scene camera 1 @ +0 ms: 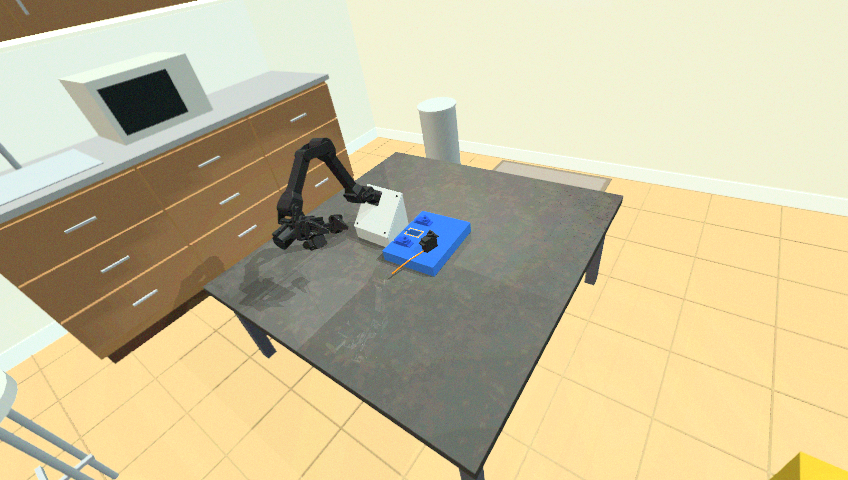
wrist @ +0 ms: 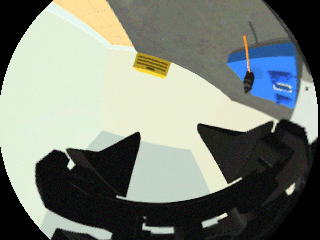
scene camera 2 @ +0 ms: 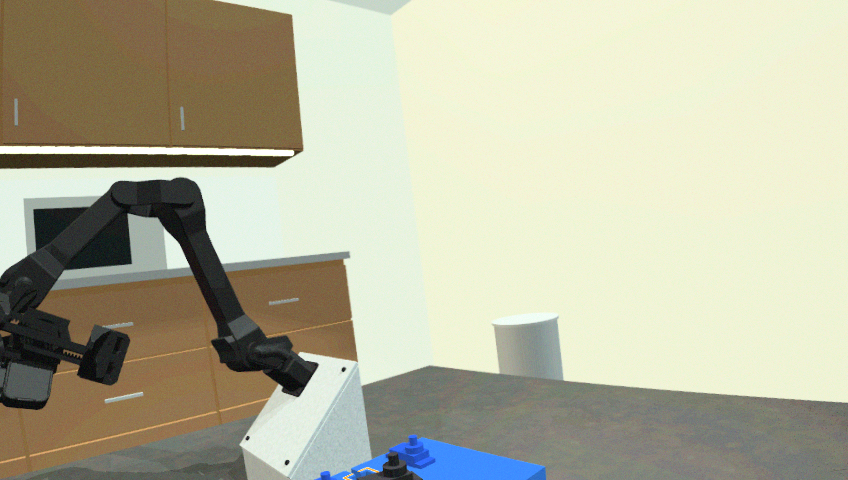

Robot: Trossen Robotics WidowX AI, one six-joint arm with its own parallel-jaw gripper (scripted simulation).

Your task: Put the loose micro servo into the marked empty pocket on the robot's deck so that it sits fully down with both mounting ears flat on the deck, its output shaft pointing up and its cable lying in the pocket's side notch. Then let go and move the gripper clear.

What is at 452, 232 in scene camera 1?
A robot deck.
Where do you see a robot deck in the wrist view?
262, 87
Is my gripper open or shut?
Open.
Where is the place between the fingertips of my gripper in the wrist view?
168, 131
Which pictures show my gripper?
Scene camera 1, the wrist view and scene camera 2: all of them.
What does my gripper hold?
Nothing.
